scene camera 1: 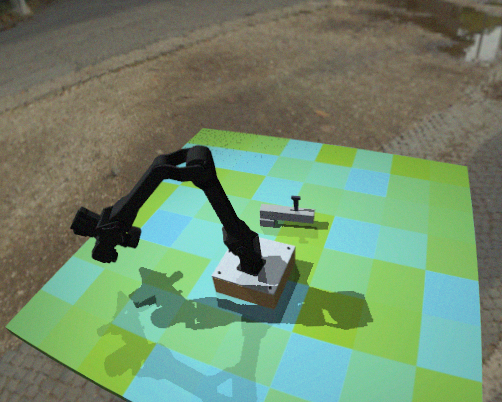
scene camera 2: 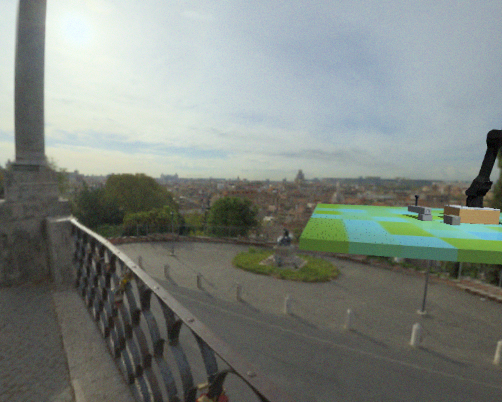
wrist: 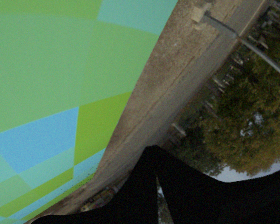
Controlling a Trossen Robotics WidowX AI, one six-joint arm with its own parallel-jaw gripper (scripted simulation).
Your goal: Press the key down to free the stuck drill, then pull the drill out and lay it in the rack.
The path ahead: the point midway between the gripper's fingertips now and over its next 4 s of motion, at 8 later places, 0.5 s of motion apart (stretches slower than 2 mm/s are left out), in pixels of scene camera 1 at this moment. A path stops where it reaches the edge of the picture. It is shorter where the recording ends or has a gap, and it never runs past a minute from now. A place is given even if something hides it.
My gripper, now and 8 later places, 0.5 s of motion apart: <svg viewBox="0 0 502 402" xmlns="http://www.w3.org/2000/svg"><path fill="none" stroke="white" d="M105 228L171 189L242 178L287 190L296 195L296 196L296 195L296 196L296 200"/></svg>
